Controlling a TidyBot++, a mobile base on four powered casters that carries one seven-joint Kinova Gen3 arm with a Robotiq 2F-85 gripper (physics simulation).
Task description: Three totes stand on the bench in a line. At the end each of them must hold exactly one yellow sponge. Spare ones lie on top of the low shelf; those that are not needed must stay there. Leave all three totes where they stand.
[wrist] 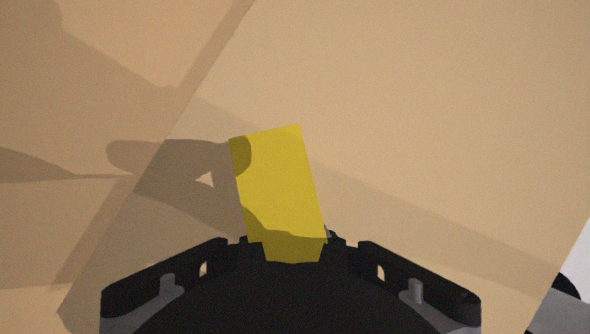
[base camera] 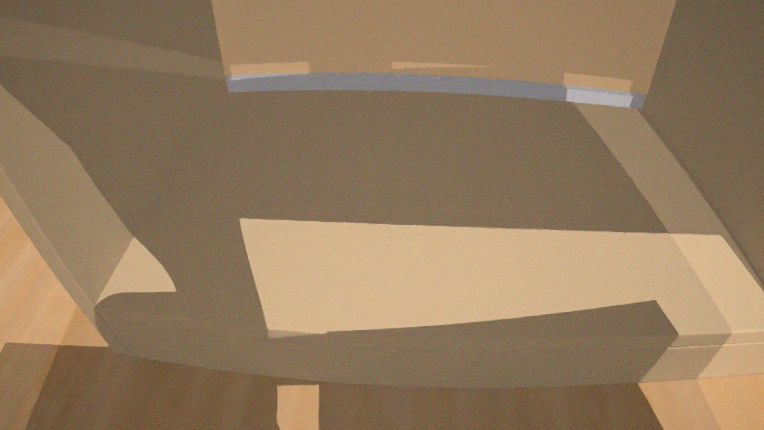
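Frame: origin at the arm's base, x up, y ahead, z left, level; centimetres.
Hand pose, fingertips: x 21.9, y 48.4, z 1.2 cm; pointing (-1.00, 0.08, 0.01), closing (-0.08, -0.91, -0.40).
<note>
After its pixels a point has its place.
A yellow sponge (wrist: pixel 280 185) {x 27.7, y 50.6, z -2.9 cm} shows in the middle of the wrist view, partly in shadow. Its near end is between the fingers of my gripper (wrist: pixel 293 246) {x 21.9, y 48.4, z 1.2 cm}, which is shut on it. The pale top of the low shelf (wrist: pixel 425 100) {x 21.4, y 42.4, z -15.2 cm} spreads beneath the sponge and the fingers. Whether the sponge is clear of that surface, I cannot tell. The base camera shows no sponge and no gripper. The three totes do not show in either view.
Large beige surfaces (base camera: pixel 427 272) {x -31.7, y 33.0, z -4.8 cm} with a blue-grey strip (base camera: pixel 400 81) {x -31.3, y 65.9, z -5.9 cm} fill most of the base camera view, above the wooden floor (base camera: pixel 481 408) {x -39.6, y 24.6, z -8.8 cm}. A diagonal edge of the shelf top crosses the wrist view's left. White and grey parts (wrist: pixel 580 260) show at its lower right.
</note>
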